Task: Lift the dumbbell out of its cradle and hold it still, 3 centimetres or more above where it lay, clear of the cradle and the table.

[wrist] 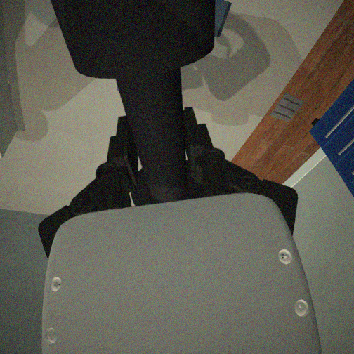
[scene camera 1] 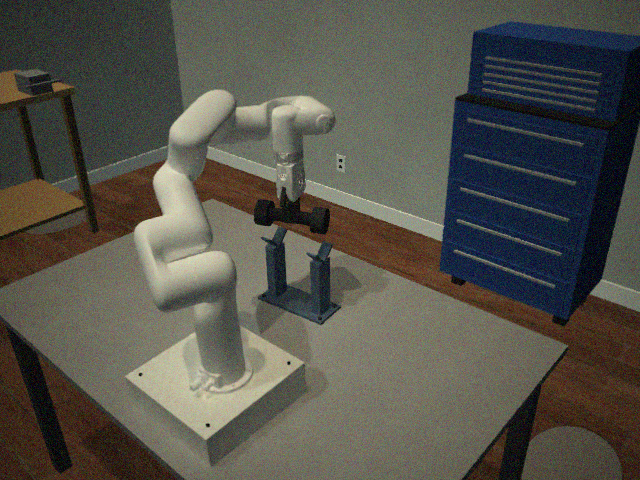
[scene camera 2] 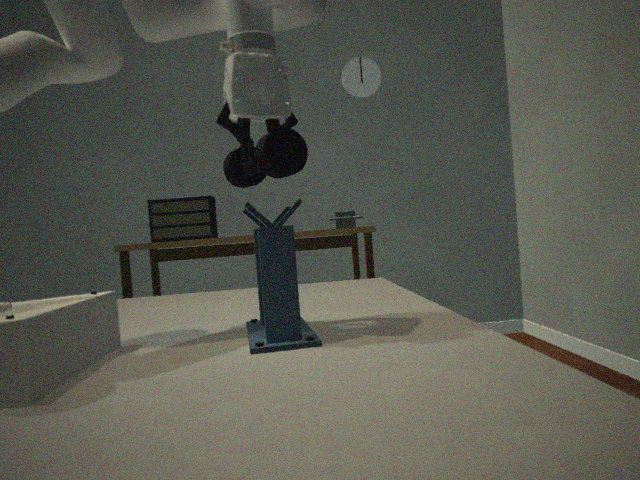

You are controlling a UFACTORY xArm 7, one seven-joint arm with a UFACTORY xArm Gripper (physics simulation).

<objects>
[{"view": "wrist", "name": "black dumbbell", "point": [144, 53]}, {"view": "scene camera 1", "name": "blue cradle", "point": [316, 307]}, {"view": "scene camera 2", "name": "black dumbbell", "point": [282, 152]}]
</objects>
